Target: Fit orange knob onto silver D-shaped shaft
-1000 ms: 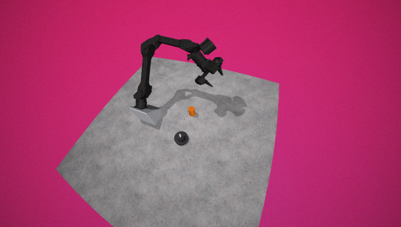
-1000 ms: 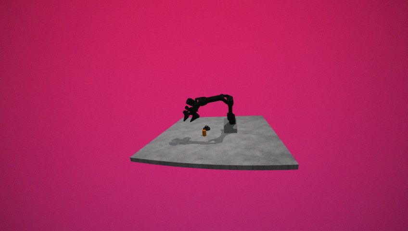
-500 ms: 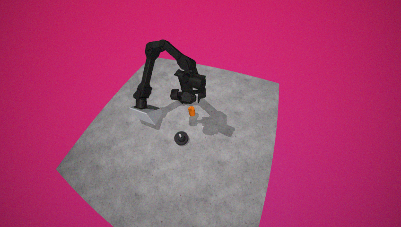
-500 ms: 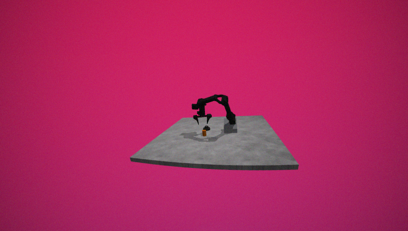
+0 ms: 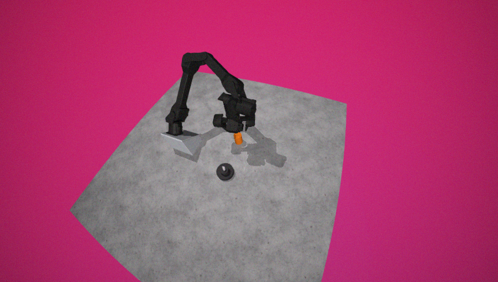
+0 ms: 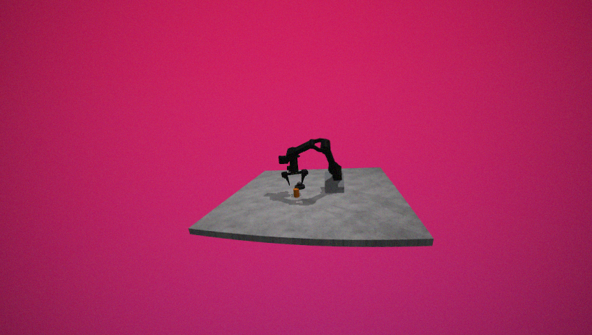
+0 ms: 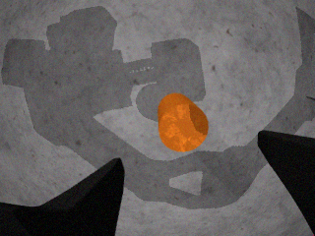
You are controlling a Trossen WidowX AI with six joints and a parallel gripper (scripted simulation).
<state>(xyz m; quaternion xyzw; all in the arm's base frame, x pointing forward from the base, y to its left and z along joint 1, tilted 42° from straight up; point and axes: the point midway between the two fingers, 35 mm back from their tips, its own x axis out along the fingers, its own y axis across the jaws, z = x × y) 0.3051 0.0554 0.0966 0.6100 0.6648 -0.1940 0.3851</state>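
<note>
Now: the orange knob 50 mm below my gripper tip. Also, from my gripper tip: round dark pedestal: 190 mm to the right, 60 mm below.
</note>
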